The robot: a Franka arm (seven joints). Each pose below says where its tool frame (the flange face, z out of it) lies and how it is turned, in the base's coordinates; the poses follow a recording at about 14 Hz.
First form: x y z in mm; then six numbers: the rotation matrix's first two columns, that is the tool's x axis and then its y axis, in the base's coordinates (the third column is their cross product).
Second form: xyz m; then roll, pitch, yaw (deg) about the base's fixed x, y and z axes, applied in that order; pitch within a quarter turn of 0, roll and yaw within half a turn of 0. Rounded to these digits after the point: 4 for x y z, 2 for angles.
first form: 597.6 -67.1 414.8 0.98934 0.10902 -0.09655 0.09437 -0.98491 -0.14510
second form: 0.5976 -0.0671 0.4148 -171.62 5.54 6.29
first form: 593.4 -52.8 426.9 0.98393 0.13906 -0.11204 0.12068 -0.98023 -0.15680
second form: 0.5934 -0.0528 0.4269 -170.92 6.43 8.04
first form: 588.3 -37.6 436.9 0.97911 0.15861 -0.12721 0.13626 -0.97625 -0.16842
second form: 0.5883 -0.0376 0.4369 -170.22 7.31 9.20
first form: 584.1 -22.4 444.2 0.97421 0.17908 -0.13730 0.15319 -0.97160 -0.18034
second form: 0.5841 -0.0224 0.4442 -169.51 7.89 10.42
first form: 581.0 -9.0 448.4 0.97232 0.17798 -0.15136 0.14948 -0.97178 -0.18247
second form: 0.5810 -0.0090 0.4484 -169.36 8.71 10.37
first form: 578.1 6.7 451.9 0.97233 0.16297 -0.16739 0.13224 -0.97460 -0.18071
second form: 0.5781 0.0067 0.4519 -169.44 9.64 9.51
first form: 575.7 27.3 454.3 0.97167 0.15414 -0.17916 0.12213 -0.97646 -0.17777
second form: 0.5757 0.0273 0.4543 -169.59 10.32 9.01
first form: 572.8 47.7 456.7 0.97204 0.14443 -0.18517 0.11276 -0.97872 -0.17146
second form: 0.5728 0.0477 0.4567 -169.95 10.67 8.45
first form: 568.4 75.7 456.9 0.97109 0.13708 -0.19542 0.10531 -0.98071 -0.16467
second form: 0.5684 0.0757 0.4569 -170.33 11.27 8.03
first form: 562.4 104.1 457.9 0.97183 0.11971 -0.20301 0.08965 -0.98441 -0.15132
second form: 0.5624 0.1041 0.4579 -171.11 11.71 7.02
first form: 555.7 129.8 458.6 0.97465 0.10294 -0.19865 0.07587 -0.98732 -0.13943
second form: 0.5557 0.1298 0.4586 -171.82 11.46 6.03
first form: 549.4 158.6 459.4 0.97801 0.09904 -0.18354 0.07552 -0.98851 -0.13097
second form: 0.5494 0.1586 0.4594 -172.34 10.58 5.78
